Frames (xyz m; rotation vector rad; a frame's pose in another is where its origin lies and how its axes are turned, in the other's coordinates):
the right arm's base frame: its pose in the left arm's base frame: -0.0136 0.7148 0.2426 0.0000 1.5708 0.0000
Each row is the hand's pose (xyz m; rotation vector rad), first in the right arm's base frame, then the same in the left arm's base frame.
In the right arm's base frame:
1: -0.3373 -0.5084 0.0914 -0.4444 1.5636 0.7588
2: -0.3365 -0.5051 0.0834 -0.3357 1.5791 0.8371
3: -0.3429 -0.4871 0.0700 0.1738 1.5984 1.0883
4: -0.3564 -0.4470 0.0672 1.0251 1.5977 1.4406
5: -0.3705 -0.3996 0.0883 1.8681 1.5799 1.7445
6: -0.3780 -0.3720 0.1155 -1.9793 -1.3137 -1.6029
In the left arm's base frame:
1: 0.0778 0.2064 0.5799 -0.2967 -2.8269 -1.1353
2: 0.0698 0.2097 0.5791 -0.4685 -2.7982 -1.0957
3: 0.0564 0.2277 0.5855 -1.1339 -2.6295 -0.8216
4: 0.0536 0.2678 0.5990 -1.9220 -1.9858 -0.3239
5: 0.0747 0.3152 0.6131 -2.2263 -1.1004 0.0762
6: 0.1019 0.3428 0.6206 -2.1961 -0.5616 0.2308

